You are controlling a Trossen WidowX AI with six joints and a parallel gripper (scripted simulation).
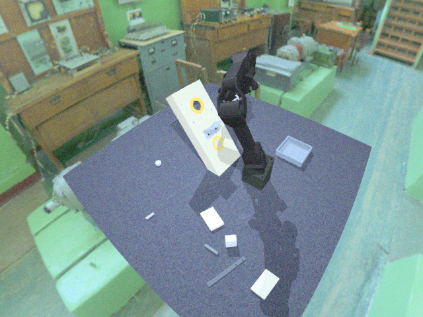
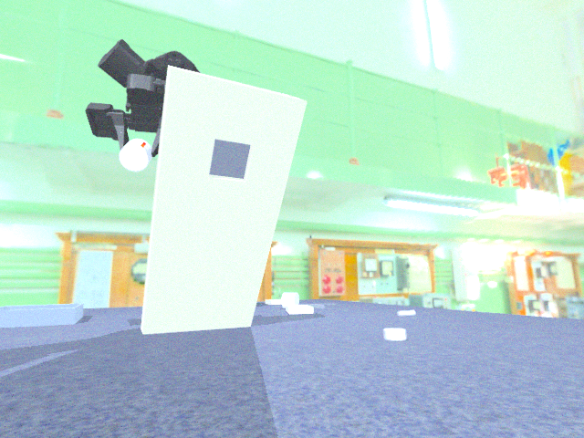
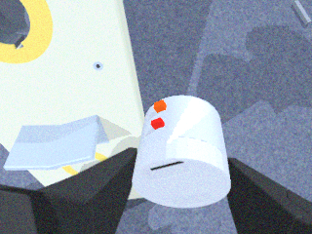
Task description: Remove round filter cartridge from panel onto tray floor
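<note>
Now: gripper tip 310 mm past the tray, 290 mm above it and 140 mm to the left of it. The rest, counted from my gripper tip: round pale filter cartridge right at my gripper tip; then small white peg 560 mm to the left, 290 mm below, 70 mm ahead.
</note>
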